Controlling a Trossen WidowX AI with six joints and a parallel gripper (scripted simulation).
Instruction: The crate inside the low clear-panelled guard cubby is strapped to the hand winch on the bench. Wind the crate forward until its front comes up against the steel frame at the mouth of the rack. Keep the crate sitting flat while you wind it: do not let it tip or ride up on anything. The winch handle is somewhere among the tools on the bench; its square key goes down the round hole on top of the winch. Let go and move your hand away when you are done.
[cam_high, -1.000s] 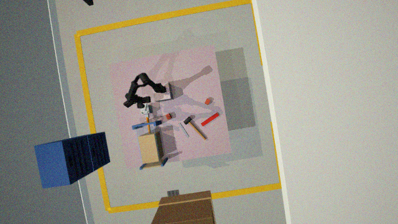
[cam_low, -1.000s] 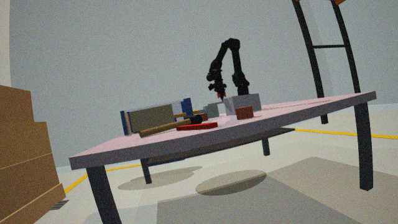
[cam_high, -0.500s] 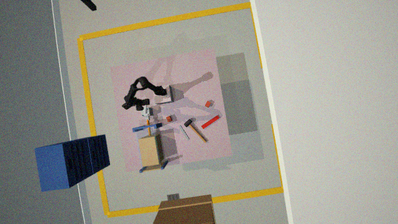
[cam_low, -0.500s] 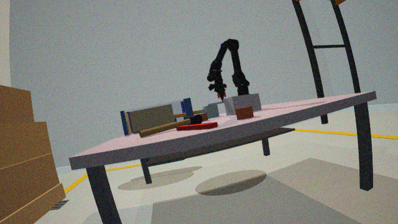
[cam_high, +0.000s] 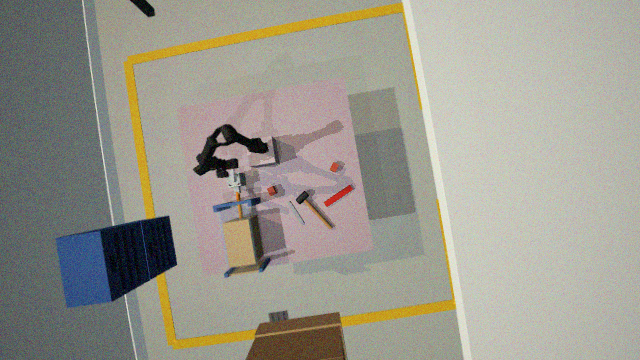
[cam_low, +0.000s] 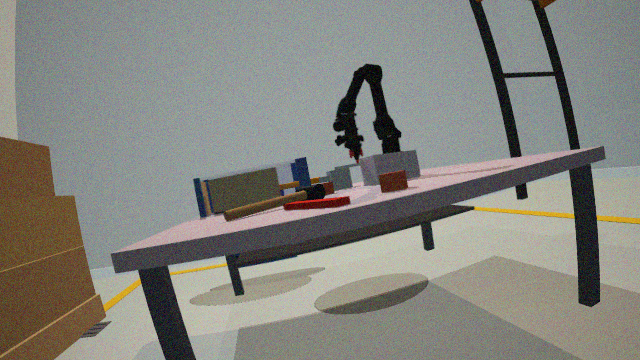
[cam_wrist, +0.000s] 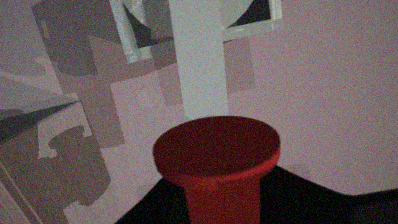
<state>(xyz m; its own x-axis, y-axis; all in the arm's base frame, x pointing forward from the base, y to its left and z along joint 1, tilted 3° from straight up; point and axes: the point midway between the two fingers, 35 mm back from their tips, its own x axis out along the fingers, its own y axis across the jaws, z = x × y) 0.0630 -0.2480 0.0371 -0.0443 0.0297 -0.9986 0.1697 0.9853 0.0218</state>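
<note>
Right now the winch handle is 4 cm ahead of my gripper tip, 1 cm to the right of it and 1 cm below it. From my gripper tip the other things lie so: grey winch 8 cm below, 8 cm ahead, 2 cm to the right; then blue steel frame 26 cm ahead, 3 cm to the right, 1 cm below; then red knob 2 cm above.
</note>
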